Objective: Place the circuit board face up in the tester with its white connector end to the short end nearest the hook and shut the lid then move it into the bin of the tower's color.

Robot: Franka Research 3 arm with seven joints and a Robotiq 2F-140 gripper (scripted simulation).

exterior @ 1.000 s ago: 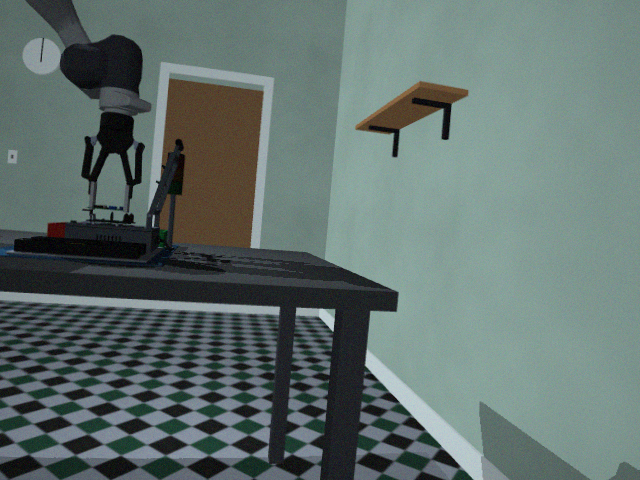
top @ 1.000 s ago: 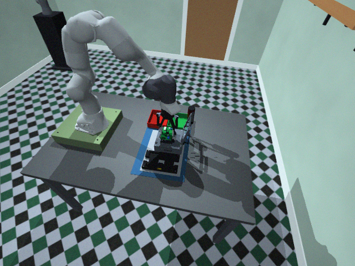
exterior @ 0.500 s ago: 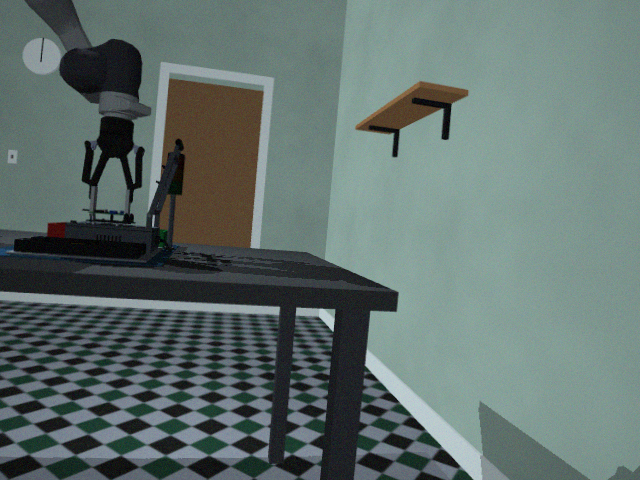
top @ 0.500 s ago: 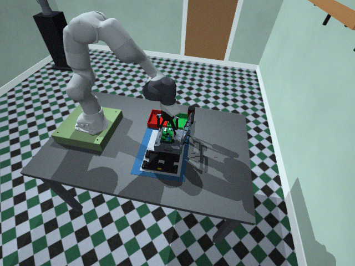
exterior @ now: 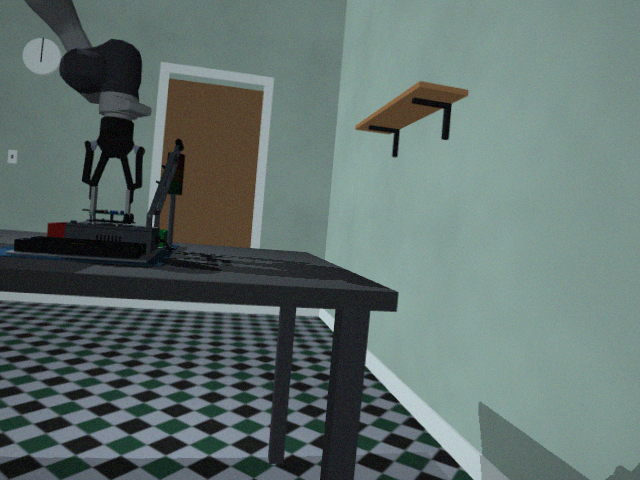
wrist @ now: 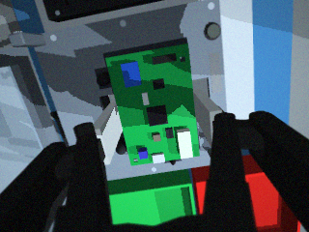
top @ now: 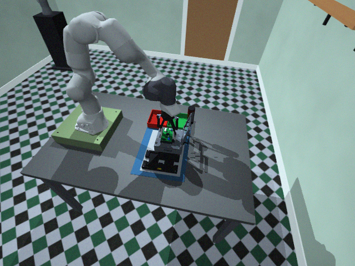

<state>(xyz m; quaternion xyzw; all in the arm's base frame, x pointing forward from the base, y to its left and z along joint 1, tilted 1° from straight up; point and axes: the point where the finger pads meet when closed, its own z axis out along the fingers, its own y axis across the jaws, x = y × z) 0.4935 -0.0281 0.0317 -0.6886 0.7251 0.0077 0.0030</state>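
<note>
The green circuit board is 2 cm below my hand. From my hand the other things lie so: tester lid (12 cm ahead, 1 cm to the right, 7 cm above); tester plate (1 cm ahead, 1 cm to the left, 4 cm below); black latch hook (6 cm behind, 6 cm to the left, 2 cm below).
</note>
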